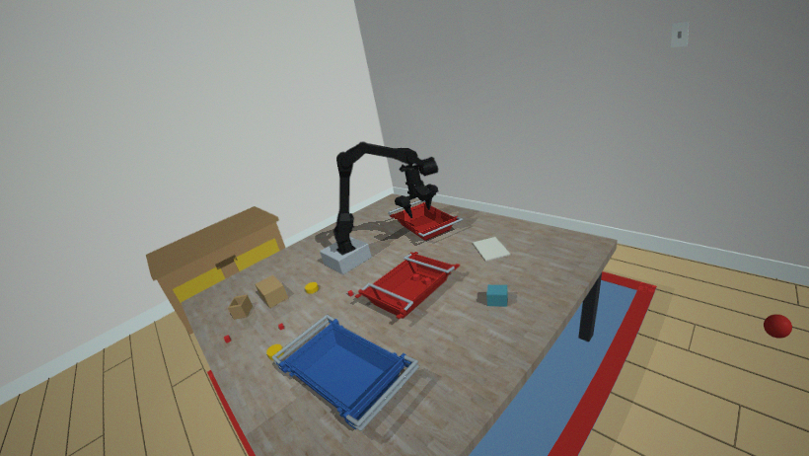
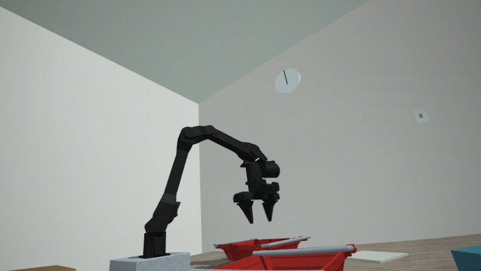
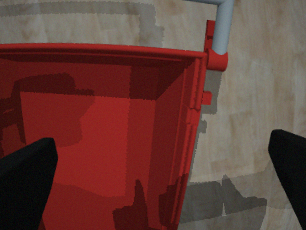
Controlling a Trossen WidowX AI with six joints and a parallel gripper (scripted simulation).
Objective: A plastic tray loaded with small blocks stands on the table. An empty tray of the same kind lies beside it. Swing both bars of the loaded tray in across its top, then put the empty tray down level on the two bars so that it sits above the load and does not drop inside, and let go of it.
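My gripper tip is now 10 cm past the red tray, 8 cm above it and 7 cm to the right of it. The rest, counted from my gripper tip: teal cube 51 cm ahead, 10 cm to the right, 10 cm below; then white sheet 28 cm ahead, 12 cm to the left, 12 cm below.
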